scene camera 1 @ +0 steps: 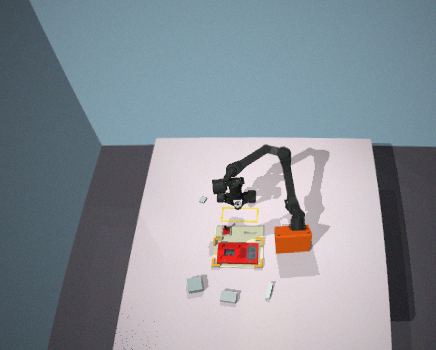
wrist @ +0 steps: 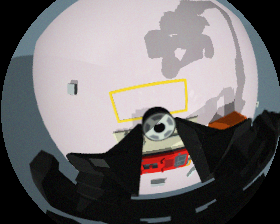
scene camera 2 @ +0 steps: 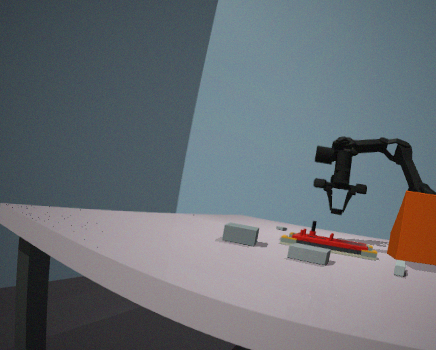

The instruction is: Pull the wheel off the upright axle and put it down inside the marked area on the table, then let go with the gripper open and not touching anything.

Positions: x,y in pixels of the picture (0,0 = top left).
Labels:
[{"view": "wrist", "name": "gripper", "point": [158,123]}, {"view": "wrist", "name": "wheel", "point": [157,132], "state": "held by the gripper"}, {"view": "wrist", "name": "red assembly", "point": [161,161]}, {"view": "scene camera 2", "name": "gripper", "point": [336,211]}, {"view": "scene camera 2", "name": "red assembly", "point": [331,243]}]

